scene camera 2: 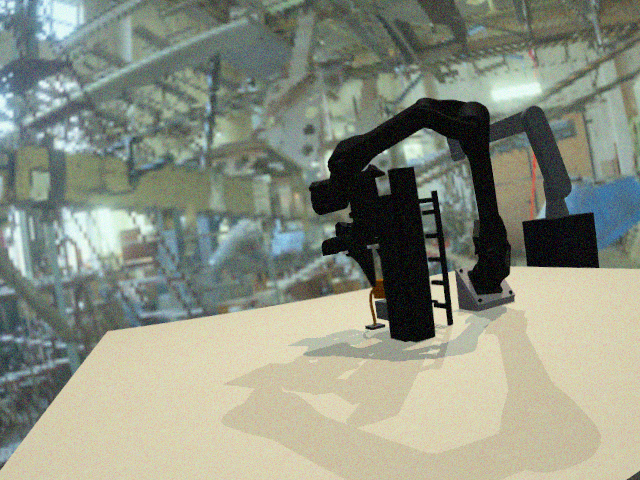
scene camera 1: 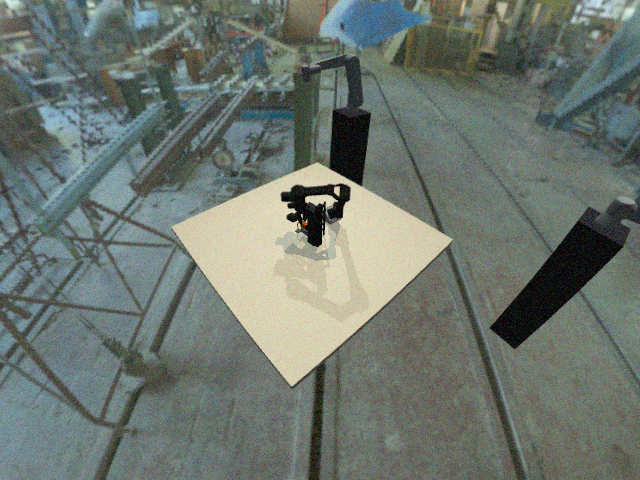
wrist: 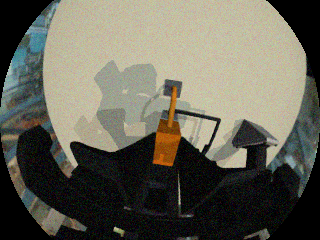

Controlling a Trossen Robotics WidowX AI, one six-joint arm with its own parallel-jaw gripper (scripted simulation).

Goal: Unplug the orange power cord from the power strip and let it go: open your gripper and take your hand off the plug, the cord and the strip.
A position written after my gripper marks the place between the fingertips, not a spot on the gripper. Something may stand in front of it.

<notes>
I see my gripper [scene camera 2: 380, 285], an orange plug [wrist: 167, 139] and a tall black block [scene camera 2: 409, 225].
My gripper shows as well in the wrist view [wrist: 167, 138].
</notes>
